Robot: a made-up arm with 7 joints. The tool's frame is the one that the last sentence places. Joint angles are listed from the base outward.
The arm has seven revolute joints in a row. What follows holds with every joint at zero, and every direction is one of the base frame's.
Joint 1 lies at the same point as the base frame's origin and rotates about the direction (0.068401, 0.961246, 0.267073).
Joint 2 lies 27 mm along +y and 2 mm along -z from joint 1 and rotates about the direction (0.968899, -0.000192, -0.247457).
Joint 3 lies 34 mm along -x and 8 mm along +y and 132 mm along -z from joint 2 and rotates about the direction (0.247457, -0.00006, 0.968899).
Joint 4 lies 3 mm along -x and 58 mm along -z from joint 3 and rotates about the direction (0.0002, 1, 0.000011).
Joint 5 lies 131 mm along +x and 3 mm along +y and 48 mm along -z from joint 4 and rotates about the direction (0.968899, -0.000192, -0.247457).
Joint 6 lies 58 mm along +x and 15 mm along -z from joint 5 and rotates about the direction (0.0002, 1, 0.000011).
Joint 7 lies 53 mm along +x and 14 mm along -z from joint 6 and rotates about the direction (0.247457, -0.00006, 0.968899).
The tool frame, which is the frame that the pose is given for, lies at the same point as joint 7; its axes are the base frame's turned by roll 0, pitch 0.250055 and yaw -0.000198 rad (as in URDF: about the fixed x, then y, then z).
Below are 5 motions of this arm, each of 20 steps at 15 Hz.
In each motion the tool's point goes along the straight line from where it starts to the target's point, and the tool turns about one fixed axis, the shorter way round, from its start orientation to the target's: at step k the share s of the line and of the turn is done. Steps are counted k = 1, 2, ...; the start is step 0. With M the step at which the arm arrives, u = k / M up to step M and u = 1 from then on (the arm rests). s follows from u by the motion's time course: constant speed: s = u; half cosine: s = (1 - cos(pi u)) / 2; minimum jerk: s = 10 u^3 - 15 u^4 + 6 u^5.
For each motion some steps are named. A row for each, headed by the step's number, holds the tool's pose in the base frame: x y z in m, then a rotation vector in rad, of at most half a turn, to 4 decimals.
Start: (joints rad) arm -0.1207 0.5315 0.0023 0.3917 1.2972 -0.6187 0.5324
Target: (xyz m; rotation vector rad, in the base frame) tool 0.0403 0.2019 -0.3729 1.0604 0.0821 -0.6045
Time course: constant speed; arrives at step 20
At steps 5, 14, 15, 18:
5: 0.1620 0.1632 -0.3126 1.4002 -0.2510 -0.4681
14: 0.0890 0.1864 -0.3488 1.1994 -0.0490 -0.5535
15: 0.0809 0.1890 -0.3528 1.1765 -0.0269 -0.5623
18: 0.0565 0.1967 -0.3649 1.1072 0.0387 -0.5880

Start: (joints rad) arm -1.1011 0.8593 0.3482 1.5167 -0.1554 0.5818 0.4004
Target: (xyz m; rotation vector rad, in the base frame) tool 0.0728 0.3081 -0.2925 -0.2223 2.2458 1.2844
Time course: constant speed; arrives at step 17
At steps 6, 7, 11, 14, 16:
6: 0.2146 0.3074 -0.2222 -0.0627 1.4306 1.1720
7: 0.2017 0.3075 -0.2286 -0.0759 1.5037 1.1868
11: 0.1501 0.3077 -0.2542 -0.1313 1.7980 1.2374
14: 0.1115 0.3079 -0.2733 -0.1755 2.0210 1.2656
16: 0.0857 0.3080 -0.2861 -0.2064 2.1706 1.2793

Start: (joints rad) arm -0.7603 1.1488 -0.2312 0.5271 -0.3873 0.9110 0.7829
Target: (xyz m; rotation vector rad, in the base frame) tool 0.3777 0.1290 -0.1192 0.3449 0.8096 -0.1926
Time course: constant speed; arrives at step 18
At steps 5, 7, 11, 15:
5: 0.3273 0.2372 -0.0909 0.7962 0.7047 0.8255
7: 0.3351 0.2206 -0.0953 0.7320 0.7318 0.6675
11: 0.3506 0.1873 -0.1040 0.5977 0.7738 0.3527
15: 0.3661 0.1540 -0.1127 0.4559 0.8000 0.0401

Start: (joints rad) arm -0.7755 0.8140 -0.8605 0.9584 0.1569 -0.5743 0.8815
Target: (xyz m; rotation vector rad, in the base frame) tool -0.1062 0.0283 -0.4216 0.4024 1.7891 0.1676
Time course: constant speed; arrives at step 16
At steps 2, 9, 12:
2: 0.2520 0.1559 -0.2743 1.0928 -0.0860 0.1017
9: 0.0729 0.0921 -0.3479 0.8307 0.8779 0.1448
12: -0.0039 0.0648 -0.3795 0.6684 1.2764 0.1572

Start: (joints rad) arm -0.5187 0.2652 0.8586 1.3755 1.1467 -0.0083 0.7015
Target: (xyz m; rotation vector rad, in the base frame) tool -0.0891 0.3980 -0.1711 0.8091 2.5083 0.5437
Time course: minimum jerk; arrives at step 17
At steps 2, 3, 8, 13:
2: 0.1528 0.1702 -0.3961 1.0036 0.9285 0.6358
3: 0.1459 0.1766 -0.3898 1.0043 0.9729 0.6370
8: 0.0470 0.2698 -0.2977 0.9776 1.6187 0.6319
13: -0.0674 0.3775 -0.1913 0.8481 2.3670 0.5653

